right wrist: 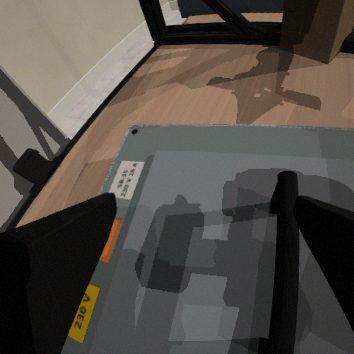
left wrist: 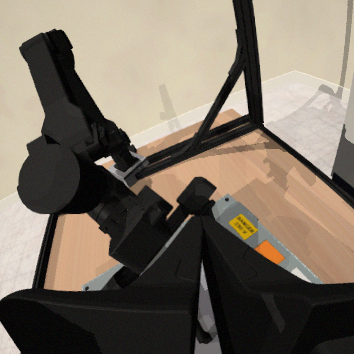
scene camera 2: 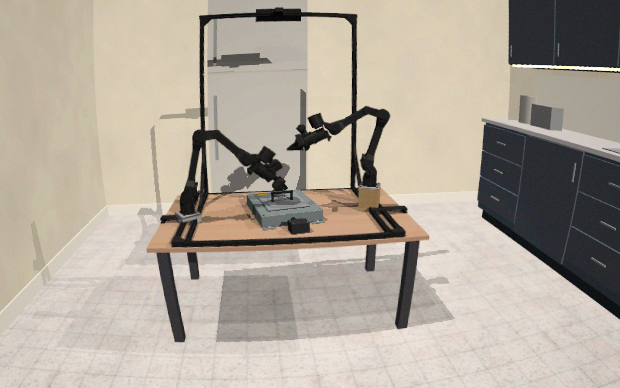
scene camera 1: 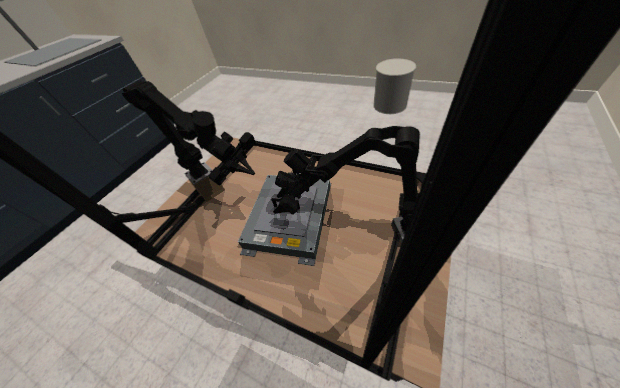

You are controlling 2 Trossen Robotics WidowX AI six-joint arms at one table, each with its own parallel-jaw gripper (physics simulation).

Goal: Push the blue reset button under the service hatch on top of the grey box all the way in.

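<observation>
The grey box [scene camera 1: 280,250] [scene camera 2: 267,221] [left wrist: 223,206] [right wrist: 225,136] lies on the table. The service hatch [scene camera 1: 261,220] [right wrist: 170,162] lies flat on its top. A black bar handle [scene camera 2: 281,192] [right wrist: 287,270] stands up from the hatch. My right gripper [scene camera 1: 286,204] [scene camera 2: 281,189] [right wrist: 206,203] is open just above the hatch; in the right wrist view the handle shows between the fingers, nearer the right-hand one. I cannot tell whether they touch. My left gripper [scene camera 1: 253,173] [scene camera 2: 290,148] [left wrist: 199,223] is shut and empty, high above the table. The blue button does not show.
A small black block [scene camera 2: 299,226] sits beside the box. White, orange [scene camera 1: 276,240] [left wrist: 270,252] [right wrist: 111,241] and yellow [scene camera 1: 293,242] [left wrist: 243,227] [right wrist: 84,314] labels line one box edge. A wooden block [scene camera 2: 369,198] is under the left arm's base. Black frame rails [scene camera 2: 280,242] edge the table.
</observation>
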